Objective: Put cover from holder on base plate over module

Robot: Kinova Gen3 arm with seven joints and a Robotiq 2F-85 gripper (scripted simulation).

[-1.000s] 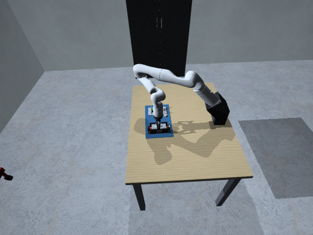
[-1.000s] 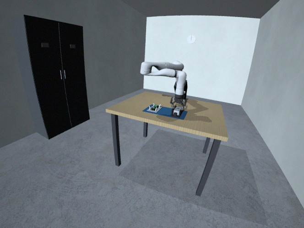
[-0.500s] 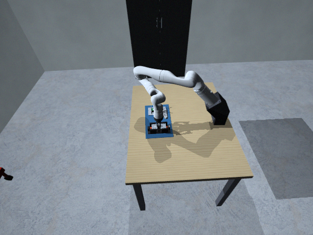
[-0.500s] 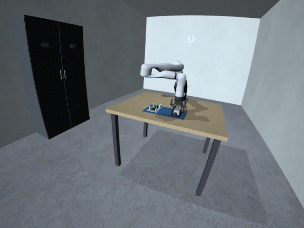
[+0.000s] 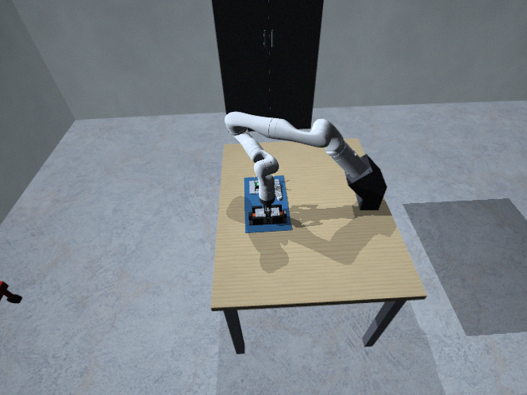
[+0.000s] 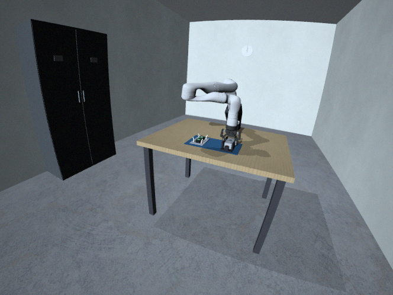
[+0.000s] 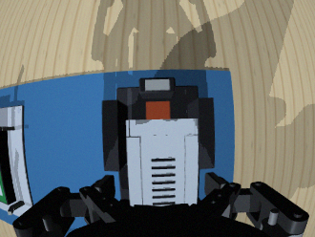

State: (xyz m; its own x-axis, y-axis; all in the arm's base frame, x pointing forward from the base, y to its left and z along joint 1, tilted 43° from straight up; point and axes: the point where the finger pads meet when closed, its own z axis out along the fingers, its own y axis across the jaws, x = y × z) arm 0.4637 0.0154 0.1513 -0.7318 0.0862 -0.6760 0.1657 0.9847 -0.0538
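My hand is right at the light grey cover.
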